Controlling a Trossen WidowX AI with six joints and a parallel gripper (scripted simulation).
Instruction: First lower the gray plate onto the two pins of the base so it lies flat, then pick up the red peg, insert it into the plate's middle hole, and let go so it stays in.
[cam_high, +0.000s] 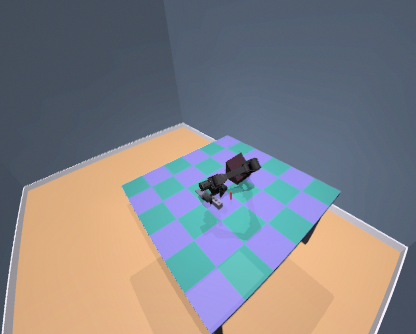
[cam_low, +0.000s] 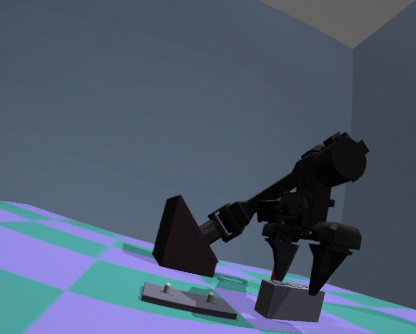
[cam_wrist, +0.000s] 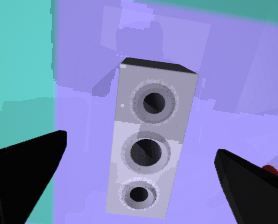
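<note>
The gray plate lies 10 mm below my gripper tip. Round my gripper tip: red peg: 110 mm behind, 50 mm to the left, 10 mm below; then base: 20 mm behind, 160 mm to the right, 40 mm below.
</note>
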